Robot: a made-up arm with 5 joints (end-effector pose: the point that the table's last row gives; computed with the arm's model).
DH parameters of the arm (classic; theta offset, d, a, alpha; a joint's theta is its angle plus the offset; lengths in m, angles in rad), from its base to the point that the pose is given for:
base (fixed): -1.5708 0.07 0 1.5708
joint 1: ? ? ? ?
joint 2: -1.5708 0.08 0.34 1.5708
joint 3: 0 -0.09 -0.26 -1.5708
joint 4: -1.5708 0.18 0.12 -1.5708
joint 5: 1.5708 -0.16 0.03 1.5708
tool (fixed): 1.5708 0.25 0 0
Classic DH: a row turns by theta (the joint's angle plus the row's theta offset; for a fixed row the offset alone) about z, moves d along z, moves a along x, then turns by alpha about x.
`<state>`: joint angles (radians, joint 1 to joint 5).
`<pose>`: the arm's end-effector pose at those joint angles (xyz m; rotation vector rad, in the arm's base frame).
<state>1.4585 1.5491 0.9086 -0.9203 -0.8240</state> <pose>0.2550 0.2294 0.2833 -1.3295 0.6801 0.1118</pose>
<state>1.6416 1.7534 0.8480 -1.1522 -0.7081</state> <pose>0.2464 0.2892 0.2279 -1.4312 0.5825 -0.1733</pose>
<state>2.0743 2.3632 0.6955 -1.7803 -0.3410</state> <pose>0.2483 0.3718 -0.0049 -1.7058 0.1163 -0.7231</pose>
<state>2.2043 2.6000 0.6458 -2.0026 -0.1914</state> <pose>0.2622 0.3615 -0.0952 -1.7937 -0.0701 -0.8261</pose>
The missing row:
joint 1: -1.5708 -0.29 0.05 1.5708
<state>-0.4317 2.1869 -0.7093 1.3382 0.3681</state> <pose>0.1723 0.2891 -0.3105 0.5919 -2.7354 0.8441</pose>
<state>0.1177 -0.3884 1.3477 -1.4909 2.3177</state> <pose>0.6449 -0.1328 -0.0961 -1.6704 -0.8382 -2.3175</pose>
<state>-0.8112 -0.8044 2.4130 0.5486 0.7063</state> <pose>0.4809 -0.4146 0.3544 -0.4106 -0.1892 1.6417</pose>
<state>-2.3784 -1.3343 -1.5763 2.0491 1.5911</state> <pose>0.3410 -0.2881 0.0456 -0.6634 -0.4022 -0.3580</pose>
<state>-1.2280 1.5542 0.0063 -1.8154 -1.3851</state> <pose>-0.0038 0.1495 0.5450 -0.1499 -0.0676 -0.2526</pose>
